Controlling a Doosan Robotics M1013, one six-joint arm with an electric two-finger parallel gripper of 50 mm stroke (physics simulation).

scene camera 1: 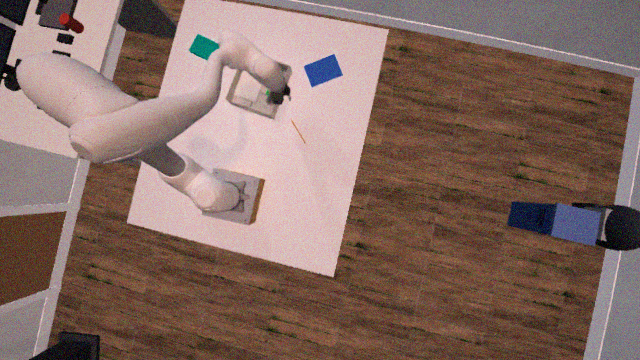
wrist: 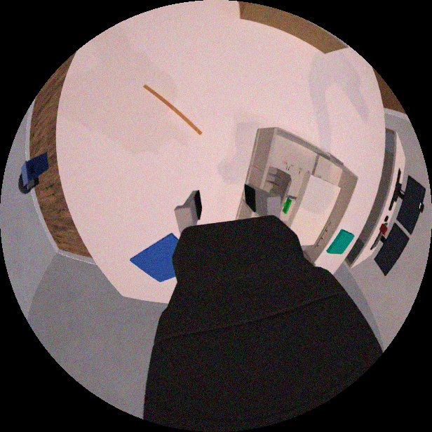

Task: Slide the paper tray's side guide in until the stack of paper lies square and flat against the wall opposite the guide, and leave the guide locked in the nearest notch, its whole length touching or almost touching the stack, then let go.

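Places are measured from the arm's base along level axes (x left, y back, z up), in millimetres.
Pixels of known places: gripper, fingertip midpoint: [scene camera 1: 285, 98].
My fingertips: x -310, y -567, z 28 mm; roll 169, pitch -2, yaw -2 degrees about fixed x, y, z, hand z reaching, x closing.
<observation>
For each thing: its middle in the pictures, then the offset to it from my fingertips. "*": a spot on its surface instead. Level surfaces: height alone.
- beige paper tray at a spot on its surface: [scene camera 1: 274, 111] * dx +89, dy +37, dz -101 mm
- white paper stack at the middle of its body: [scene camera 1: 250, 83] dx +254, dy -146, dz -113 mm
- stack with a green tab, surface spot: [scene camera 1: 268, 94] * dx +120, dy -54, dz -64 mm
- blue rectangle at a spot on its surface: [scene camera 1: 323, 70] * dx -205, dy -247, dz -135 mm
- teal rectangle at a spot on its surface: [scene camera 1: 204, 47] * dx +587, dy -398, dz -125 mm
- thin orange strip at the middle of its body: [scene camera 1: 298, 131] dx -60, dy +150, dz -139 mm
- table at its surface level: dz -143 mm
The beige paper tray [scene camera 1: 274, 111] [wrist: 266, 131] lies on the table. The white paper stack [scene camera 1: 247, 91] [wrist: 316, 207] is inside, toward the right wall in the wrist view; whether it lies flat on that wall is unclear. The side guide [wrist: 281, 179], grey-beige and ribbed, stands left of the stack with a green tab [scene camera 1: 268, 93] [wrist: 287, 205]; its near part is hidden by a finger, so its contact with the stack cannot be told. My gripper [scene camera 1: 285, 95] [wrist: 222, 195] is open and empty. In the wrist view one finger overlaps the tray's left side, the other is outside it.
A blue rectangle [scene camera 1: 323, 70] [wrist: 157, 257] and a teal rectangle [scene camera 1: 204, 47] [wrist: 340, 242] lie on either side of the tray. A thin orange strip [scene camera 1: 298, 131] [wrist: 173, 110] lies on the table [scene camera 1: 310, 210] [wrist: 120, 190]. The arm's base block [scene camera 1: 256, 200] stands farther off.
</observation>
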